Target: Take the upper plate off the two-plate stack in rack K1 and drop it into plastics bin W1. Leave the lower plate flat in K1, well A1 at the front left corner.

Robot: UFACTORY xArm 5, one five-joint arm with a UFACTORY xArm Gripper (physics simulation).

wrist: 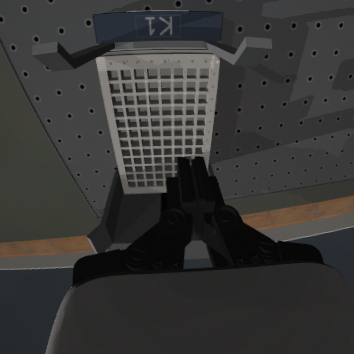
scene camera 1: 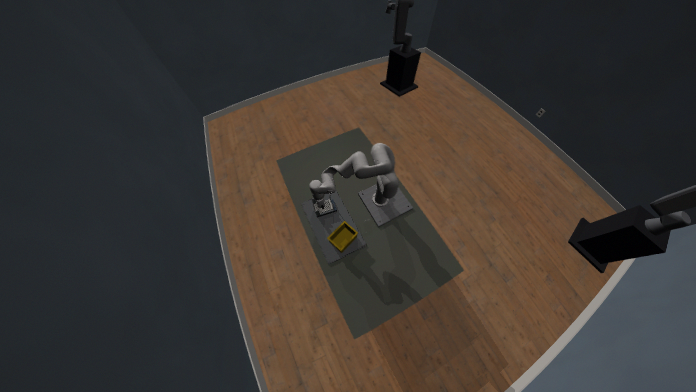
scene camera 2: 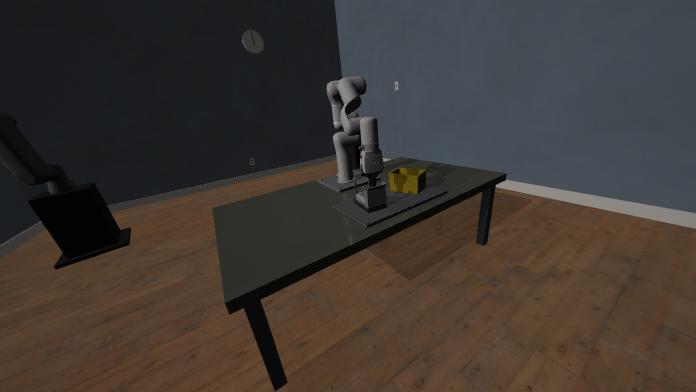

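Pixels of known places: gripper, fingertip midpoint: (wrist: pixel 188 174) (scene camera 1: pixel 322 206) (scene camera 2: pixel 372 186); arm's base at its link origin: (scene camera 1: pixel 380 199) (scene camera 2: pixel 346 180).
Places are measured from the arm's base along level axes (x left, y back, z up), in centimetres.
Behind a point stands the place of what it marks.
My gripper (scene camera 1: pixel 322 204) @[x -18.4, y -40.6, z 9.1 cm] (scene camera 2: pixel 372 185) @[x -18.4, y -40.6, z 9.1 cm] (wrist: pixel 188 174) @[x -18.4, y -40.6, z 9.1 cm] is shut and empty. Its closed fingers overlap the near right corner of a white gridded plate (wrist: pixel 107 85) @[x -22.1, y -34.4, z 4.7 cm] in the wrist view; whether they touch it is unclear. This plate lies in rack K1 (scene camera 2: pixel 376 198) @[x -22.4, y -46.0, z 5.4 cm] (wrist: pixel 107 212) @[x -25.4, y -42.0, z 9.1 cm], between its two angled far guides and its dark near end, by the blue K1 label (wrist: pixel 158 27) @[x -17.5, y -32.3, z 1.8 cm]. The plate beneath cannot be told apart. The fingers hide well detail at that corner. The yellow open bin W1 (scene camera 1: pixel 335 245) @[x 10.7, y -49.7, z 9.5 cm] (scene camera 2: pixel 407 183) @[x 2.8, y -45.4, z 4.9 cm] stands beside the rack; it does not show in the wrist view.
Rack and bin stand on a grey perforated board (scene camera 1: pixel 320 231) @[x -6.8, y -51.8, z -0.4 cm] (scene camera 2: pixel 350 213) @[x -32.0, y -38.1, z -0.5 cm] (wrist: pixel 280 112) @[x -7.7, y -43.5, z -0.5 cm]. It lies on the dark green table (scene camera 1: pixel 430 252) @[x 53.8, y 1.4, z -1.8 cm] (scene camera 2: pixel 280 220) @[x -55.4, y -13.9, z -1.8 cm]. My arm's base plate (scene camera 1: pixel 401 206) @[x 14.7, y 8.8, z 0.0 cm] is across from the rack. The rack's angled guide (wrist: pixel 257 45) @[x -14.1, y -33.8, z 11.5 cm] sticks out at the far right corner.
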